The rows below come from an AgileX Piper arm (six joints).
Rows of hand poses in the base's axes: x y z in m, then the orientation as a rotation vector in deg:
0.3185 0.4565 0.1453 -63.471 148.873 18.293
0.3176 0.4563 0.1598 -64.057 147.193 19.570
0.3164 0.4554 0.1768 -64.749 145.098 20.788
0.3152 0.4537 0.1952 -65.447 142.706 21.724
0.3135 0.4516 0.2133 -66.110 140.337 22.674
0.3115 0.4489 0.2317 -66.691 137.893 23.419
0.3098 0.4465 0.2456 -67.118 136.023 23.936
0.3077 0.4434 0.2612 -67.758 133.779 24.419
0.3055 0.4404 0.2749 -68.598 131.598 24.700
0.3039 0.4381 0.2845 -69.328 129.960 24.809
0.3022 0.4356 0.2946 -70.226 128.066 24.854
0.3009 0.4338 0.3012 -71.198 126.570 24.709
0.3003 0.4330 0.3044 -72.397 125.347 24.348
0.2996 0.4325 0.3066 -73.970 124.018 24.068
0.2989 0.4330 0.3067 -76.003 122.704 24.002
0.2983 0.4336 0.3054 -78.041 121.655 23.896
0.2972 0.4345 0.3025 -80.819 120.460 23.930
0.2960 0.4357 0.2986 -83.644 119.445 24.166
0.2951 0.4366 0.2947 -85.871 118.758 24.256
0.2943 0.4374 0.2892 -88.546 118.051 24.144
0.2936 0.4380 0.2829 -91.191 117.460 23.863
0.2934 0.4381 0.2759 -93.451 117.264 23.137
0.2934 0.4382 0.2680 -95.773 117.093 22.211
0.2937 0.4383 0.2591 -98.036 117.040 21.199
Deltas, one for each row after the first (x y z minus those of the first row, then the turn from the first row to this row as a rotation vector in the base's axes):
-0.0009 -0.0002 0.0145 1.280 -0.821 0.841
-0.0021 -0.0011 0.0315 2.666 -1.967 1.837
-0.0033 -0.0028 0.0499 4.006 -3.446 2.882
-0.0050 -0.0049 0.0680 5.357 -4.888 3.922
-0.0070 -0.0076 0.0864 6.639 -6.473 4.921
-0.0087 -0.0100 0.1003 7.594 -7.700 5.682
-0.0108 -0.0131 0.1159 8.623 -9.180 6.684
-0.0130 -0.0161 0.1296 9.448 -10.620 7.805
-0.0146 -0.0184 0.1392 9.975 -11.705 8.717
-0.0163 -0.0209 0.1493 10.514 -12.966 9.814
-0.0176 -0.0227 0.1559 10.749 -13.949 10.853
-0.0182 -0.0235 0.1591 10.667 -14.721 11.965
-0.0189 -0.0240 0.1613 10.561 -15.410 13.385
-0.0196 -0.0235 0.1614 10.433 -15.821 15.155
-0.0202 -0.0229 0.1601 10.162 -16.007 16.855
-0.0213 -0.0220 0.1572 9.793 -15.952 19.127
-0.0225 -0.0208 0.1533 9.446 -15.603 21.396
-0.0234 -0.0199 0.1494 9.056 -15.247 23.133
-0.0242 -0.0191 0.1439 8.392 -14.781 25.148
-0.0249 -0.0185 0.1376 7.576 -14.268 27.076
-0.0251 -0.0184 0.1306 6.457 -13.764 28.560
-0.0251 -0.0183 0.1227 5.180 -13.265 30.044
-0.0248 -0.0182 0.1138 3.823 -12.703 31.428

